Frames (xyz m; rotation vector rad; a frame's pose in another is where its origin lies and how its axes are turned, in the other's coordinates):
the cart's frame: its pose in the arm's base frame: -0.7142 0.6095 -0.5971 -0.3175 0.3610 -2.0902
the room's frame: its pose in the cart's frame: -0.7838 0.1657 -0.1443 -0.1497 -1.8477 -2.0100
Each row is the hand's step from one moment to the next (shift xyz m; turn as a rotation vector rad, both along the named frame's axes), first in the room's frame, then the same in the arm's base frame.
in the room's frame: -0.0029 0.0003 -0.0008 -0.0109 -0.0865 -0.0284
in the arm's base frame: -0.0019 -0.0023 -0.0005 -0.0406 0.0358 -0.0740
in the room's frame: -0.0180 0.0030 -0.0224 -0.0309 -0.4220 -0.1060
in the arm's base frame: -0.0273 -0.0089 0.0030 -0.1596 0.1823 -0.3627
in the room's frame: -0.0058 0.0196 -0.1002 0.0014 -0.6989 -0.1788
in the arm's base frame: -0.0902 0.0210 0.0433 -0.2453 0.3476 -0.5826
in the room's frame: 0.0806 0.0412 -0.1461 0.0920 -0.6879 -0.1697
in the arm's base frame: -0.0928 0.1009 0.1037 -0.1979 0.4168 -0.5455
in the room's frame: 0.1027 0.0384 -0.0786 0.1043 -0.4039 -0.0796
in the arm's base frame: -0.0231 0.0979 0.0899 -0.0771 0.2806 -0.3093
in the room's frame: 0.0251 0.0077 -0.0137 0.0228 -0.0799 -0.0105
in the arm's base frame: -0.0009 0.0228 0.0189 -0.0096 0.0556 -0.0619
